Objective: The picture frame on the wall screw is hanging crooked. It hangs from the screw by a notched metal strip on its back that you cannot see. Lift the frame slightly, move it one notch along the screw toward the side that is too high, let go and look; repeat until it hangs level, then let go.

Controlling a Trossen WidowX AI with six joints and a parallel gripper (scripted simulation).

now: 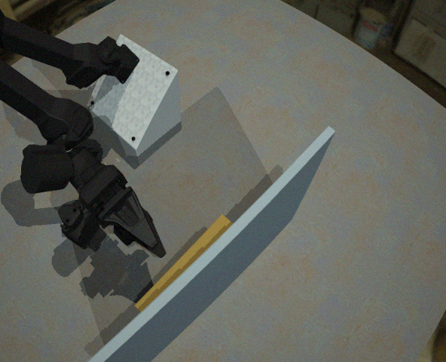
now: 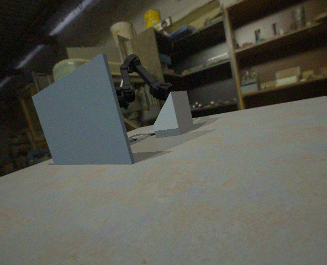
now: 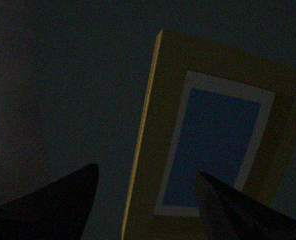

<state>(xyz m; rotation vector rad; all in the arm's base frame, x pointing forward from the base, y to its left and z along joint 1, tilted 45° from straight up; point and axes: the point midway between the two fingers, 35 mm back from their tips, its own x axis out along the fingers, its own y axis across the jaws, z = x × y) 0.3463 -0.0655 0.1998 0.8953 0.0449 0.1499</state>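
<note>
Now: the picture frame 50 mm ahead of my gripper tip, 20 mm to the left of it and 60 mm below it. The rest, counted from my gripper tip: panel (60 mm ahead, 30 mm to the left, 60 mm below).
</note>
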